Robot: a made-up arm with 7 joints. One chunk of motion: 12 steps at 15 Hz.
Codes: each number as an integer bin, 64 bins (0 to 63) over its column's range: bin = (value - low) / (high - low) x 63, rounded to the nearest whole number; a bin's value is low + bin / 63 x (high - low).
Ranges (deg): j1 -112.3..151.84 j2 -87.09..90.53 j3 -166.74..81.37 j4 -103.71..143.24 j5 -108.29..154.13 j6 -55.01..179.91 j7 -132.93..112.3
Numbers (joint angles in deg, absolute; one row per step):
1: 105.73 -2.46 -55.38 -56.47 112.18 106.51 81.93
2: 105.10 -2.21 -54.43 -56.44 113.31 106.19 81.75
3: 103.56 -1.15 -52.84 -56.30 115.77 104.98 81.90
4: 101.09 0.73 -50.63 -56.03 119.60 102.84 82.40
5: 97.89 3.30 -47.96 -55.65 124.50 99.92 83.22
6: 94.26 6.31 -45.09 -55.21 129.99 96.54 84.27
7: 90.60 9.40 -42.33 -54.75 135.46 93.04 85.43
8: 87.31 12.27 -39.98 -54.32 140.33 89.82 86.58
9: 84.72 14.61 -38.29 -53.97 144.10 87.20 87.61
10: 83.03 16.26 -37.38 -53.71 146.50 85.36 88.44
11: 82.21 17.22 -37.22 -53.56 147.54 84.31 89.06
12: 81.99 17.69 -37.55 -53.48 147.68 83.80 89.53
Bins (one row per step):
1: 52 30 28 12 53 43 55
2: 52 30 29 12 53 43 55
3: 51 30 29 12 54 43 55
4: 51 31 29 12 55 42 55
5: 50 32 30 12 56 42 56
6: 49 33 31 12 57 41 56
7: 48 34 32 12 59 40 56
8: 48 35 32 13 60 39 56
9: 47 36 33 13 61 38 57
10: 47 37 33 13 61 38 57
11: 46 37 33 13 61 37 57
12: 46 37 33 13 61 37 57

